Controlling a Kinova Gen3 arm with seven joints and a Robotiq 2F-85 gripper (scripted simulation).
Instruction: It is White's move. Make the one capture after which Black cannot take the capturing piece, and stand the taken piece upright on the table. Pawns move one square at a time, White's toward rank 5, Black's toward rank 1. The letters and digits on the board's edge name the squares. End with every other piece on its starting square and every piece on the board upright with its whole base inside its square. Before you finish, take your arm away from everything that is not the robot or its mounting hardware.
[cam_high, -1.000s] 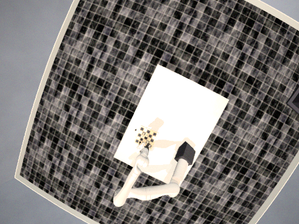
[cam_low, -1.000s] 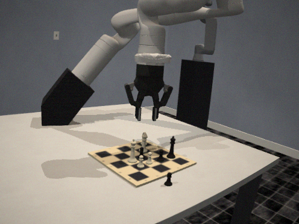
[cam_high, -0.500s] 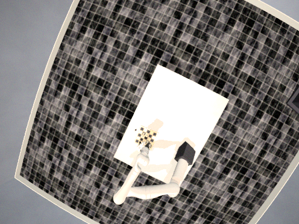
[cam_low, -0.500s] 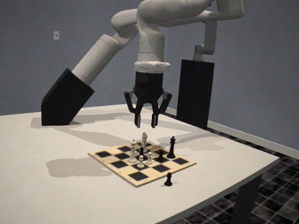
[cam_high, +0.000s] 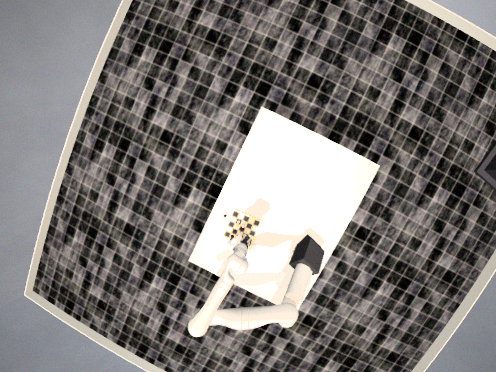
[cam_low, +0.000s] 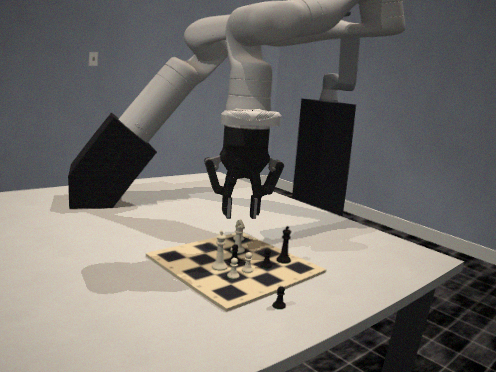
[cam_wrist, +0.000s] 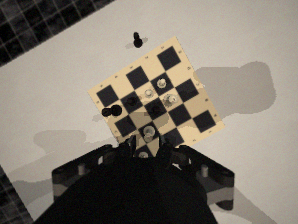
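The board is 80 mm below my hand, 40 mm ahead of it and 30 mm to the right of it. Also, from my hand: tall white piece (60 mm to the right, 50 mm below, 50 mm ahead); tall black piece (60 mm to the left, 60 mm ahead, 50 mm below).
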